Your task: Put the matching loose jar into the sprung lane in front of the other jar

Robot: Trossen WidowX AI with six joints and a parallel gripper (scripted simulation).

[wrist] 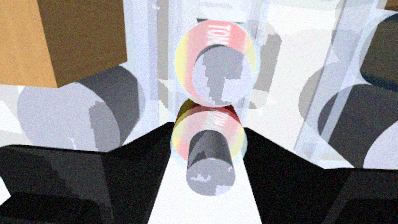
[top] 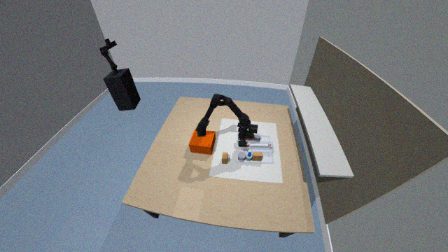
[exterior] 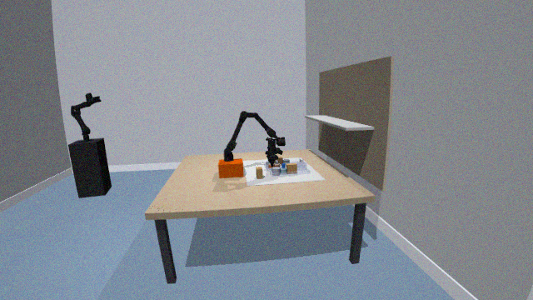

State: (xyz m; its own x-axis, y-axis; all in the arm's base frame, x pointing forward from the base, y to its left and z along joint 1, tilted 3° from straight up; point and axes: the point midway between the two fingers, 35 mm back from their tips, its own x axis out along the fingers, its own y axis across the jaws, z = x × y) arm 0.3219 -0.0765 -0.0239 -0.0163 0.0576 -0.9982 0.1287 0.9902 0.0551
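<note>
Right now my gripper tip is 140 mm short of the clear-walled lane, 40 mm to the left of it and 20 mm above it. Round my gripper tip: brown block: 140 mm behind, 130 mm to the right.
</note>
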